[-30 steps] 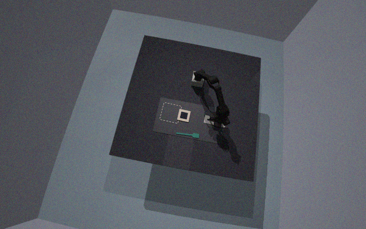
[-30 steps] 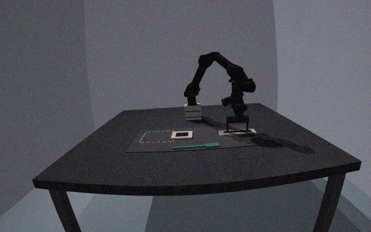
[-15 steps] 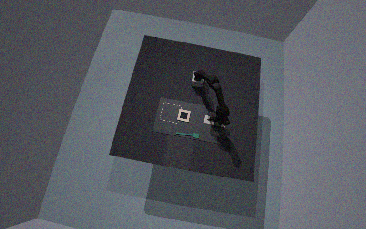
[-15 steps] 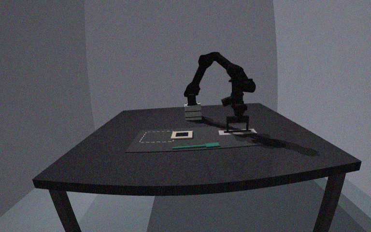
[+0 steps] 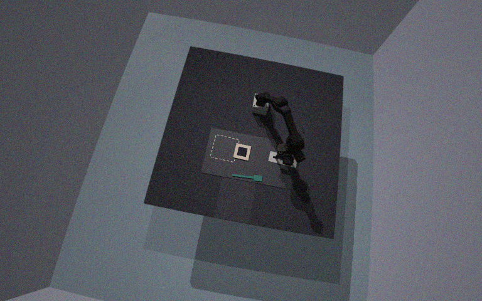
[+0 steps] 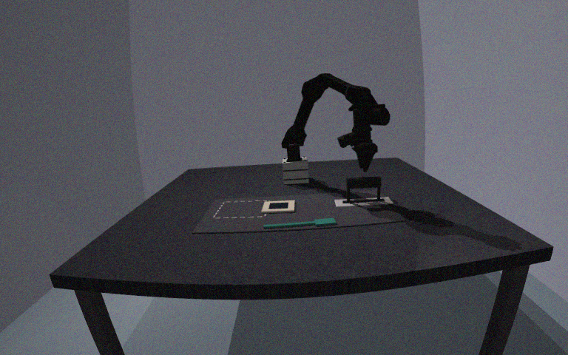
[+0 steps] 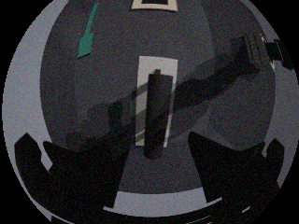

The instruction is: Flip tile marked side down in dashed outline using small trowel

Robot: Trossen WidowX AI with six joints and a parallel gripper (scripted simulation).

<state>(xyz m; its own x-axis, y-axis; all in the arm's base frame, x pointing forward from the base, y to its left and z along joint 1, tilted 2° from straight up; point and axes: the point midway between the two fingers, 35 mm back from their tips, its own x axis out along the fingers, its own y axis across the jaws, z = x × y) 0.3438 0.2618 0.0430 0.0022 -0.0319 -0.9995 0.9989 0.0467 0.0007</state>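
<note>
The grey mat lies 50 mm ahead of my gripper tip, 230 mm to the right of it and 130 mm below it. Round my gripper tip: tile: 30 mm ahead, 300 mm to the right, 110 mm below; green trowel: 190 mm ahead, 190 mm to the right, 110 mm below.
</note>
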